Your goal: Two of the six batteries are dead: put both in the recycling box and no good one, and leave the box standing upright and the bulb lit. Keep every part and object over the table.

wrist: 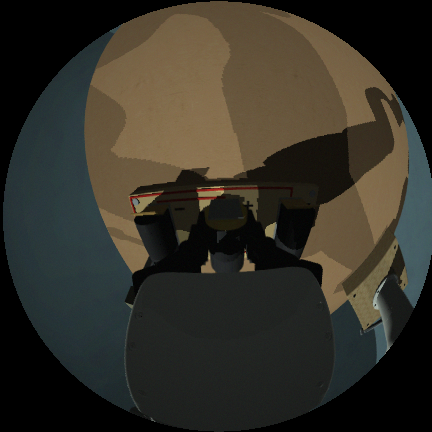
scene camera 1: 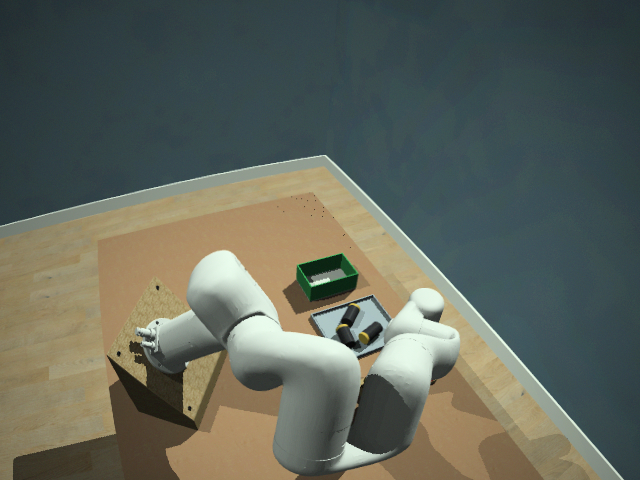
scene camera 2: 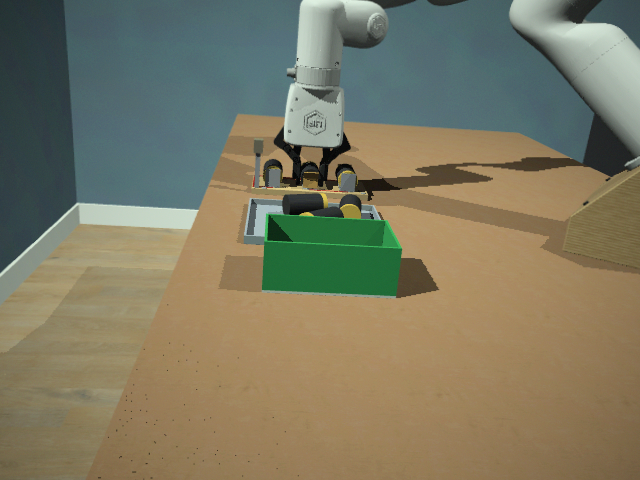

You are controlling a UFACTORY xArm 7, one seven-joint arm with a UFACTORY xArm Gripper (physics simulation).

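Note:
Three black batteries with yellow ends stand in a row on a pale board: a left one, a middle one and a right one. My gripper points down, shut on the middle battery, one finger against each side. Three more batteries lie in a grey tray. The green recycling box stands upright; no battery shows inside. I cannot make out the bulb.
A thin grey post with a block on top rises at the board's left end. The tray lies between board and box. The arm hides the board in scene camera 1. The arm's wooden base stands to one side.

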